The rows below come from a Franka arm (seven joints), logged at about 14 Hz.
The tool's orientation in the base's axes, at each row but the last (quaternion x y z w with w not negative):
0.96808, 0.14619, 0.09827, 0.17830
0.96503, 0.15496, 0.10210, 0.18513
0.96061, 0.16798, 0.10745, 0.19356
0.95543, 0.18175, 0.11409, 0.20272
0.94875, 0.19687, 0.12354, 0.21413
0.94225, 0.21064, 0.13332, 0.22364
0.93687, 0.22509, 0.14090, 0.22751
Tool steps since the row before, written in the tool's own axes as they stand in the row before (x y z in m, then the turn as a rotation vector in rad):
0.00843, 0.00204, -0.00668, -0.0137, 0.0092, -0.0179
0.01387, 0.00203, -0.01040, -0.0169, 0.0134, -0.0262
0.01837, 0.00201, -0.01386, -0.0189, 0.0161, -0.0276
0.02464, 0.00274, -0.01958, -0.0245, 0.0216, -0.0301
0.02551, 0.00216, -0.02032, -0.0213, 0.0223, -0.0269
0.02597, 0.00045, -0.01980, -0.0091, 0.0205, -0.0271
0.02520, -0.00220, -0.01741, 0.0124, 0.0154, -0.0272
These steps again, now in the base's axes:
0.00679, 0.00297, 0.00805, -0.0149, -0.0069, 0.0180
0.01080, 0.00627, 0.01220, -0.0189, -0.0090, 0.0267
0.01371, 0.00960, 0.01592, -0.0204, -0.0116, 0.0288
0.01748, 0.01414, 0.02219, -0.0245, -0.0176, 0.0326
0.01697, 0.01635, 0.02265, -0.0204, -0.0180, 0.0306
0.01605, 0.01873, 0.02141, -0.0104, -0.0109, 0.0318
0.01448, 0.02031, 0.01791, 0.0062, 0.0036, 0.0328

